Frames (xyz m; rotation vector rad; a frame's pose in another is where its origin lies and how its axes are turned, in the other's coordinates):
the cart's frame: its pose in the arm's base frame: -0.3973 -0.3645 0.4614 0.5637 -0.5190 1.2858
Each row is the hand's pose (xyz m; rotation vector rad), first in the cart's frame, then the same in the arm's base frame.
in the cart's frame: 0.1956 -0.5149 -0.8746 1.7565 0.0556 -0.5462
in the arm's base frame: 0.1866 0.2537 -0.1261 1.9122 0.9623 0.9298
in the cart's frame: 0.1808 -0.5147 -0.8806 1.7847 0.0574 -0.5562
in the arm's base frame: 0.1837 0.2468 -0.1401 1.9290 0.9894 0.9155
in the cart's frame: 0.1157 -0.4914 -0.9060 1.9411 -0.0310 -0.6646
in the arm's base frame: 0.1487 0.2198 -0.1991 2.0873 1.0773 0.7516
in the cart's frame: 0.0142 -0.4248 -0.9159 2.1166 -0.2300 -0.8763
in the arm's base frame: 0.0632 0.1639 -0.2654 2.3099 1.1262 0.4273
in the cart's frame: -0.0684 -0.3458 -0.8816 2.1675 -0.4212 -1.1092
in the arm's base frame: -0.0326 0.0954 -0.2849 2.4249 1.0879 0.0984
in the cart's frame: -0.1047 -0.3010 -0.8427 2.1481 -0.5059 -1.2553
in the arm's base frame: -0.0856 0.0516 -0.2744 2.4359 1.0496 -0.0837
